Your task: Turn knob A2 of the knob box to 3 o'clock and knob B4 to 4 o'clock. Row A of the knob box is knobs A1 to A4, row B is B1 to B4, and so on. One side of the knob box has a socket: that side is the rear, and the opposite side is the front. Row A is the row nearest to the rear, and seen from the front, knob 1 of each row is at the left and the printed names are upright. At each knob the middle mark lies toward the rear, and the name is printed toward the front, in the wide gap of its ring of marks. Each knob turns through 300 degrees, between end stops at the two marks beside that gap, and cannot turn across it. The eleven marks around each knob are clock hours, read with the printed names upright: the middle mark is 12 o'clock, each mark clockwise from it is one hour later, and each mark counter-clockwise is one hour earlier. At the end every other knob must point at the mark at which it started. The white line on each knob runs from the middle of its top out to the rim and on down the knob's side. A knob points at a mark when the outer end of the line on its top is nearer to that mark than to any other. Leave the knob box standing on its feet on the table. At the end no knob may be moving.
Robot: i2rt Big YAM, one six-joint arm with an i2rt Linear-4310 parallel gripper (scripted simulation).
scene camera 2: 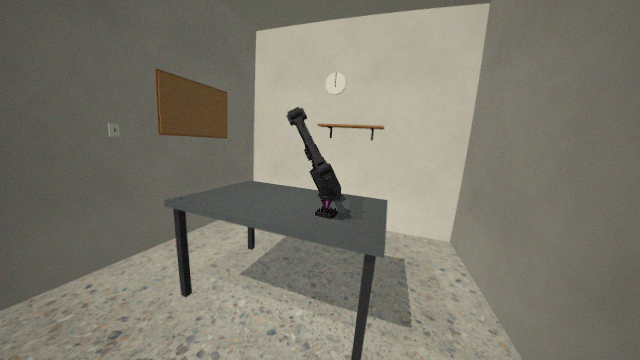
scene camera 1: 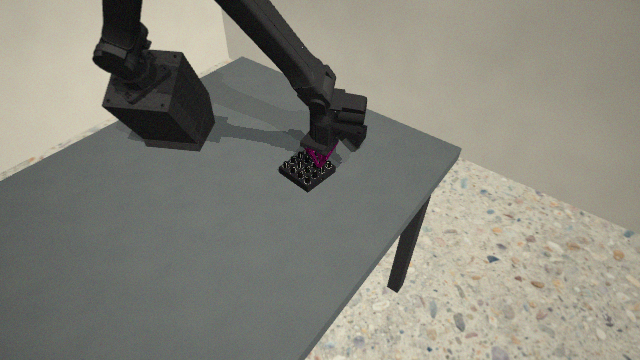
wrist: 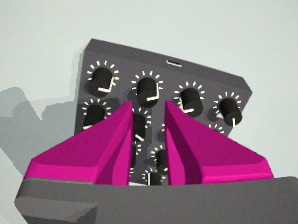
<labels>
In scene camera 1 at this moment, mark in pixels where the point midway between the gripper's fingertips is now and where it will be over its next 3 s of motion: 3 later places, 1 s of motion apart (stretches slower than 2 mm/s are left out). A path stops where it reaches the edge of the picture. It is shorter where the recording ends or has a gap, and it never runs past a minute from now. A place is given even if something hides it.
My gripper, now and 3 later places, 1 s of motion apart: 320, 165; 320, 168; 322, 157; 298, 157
</labels>
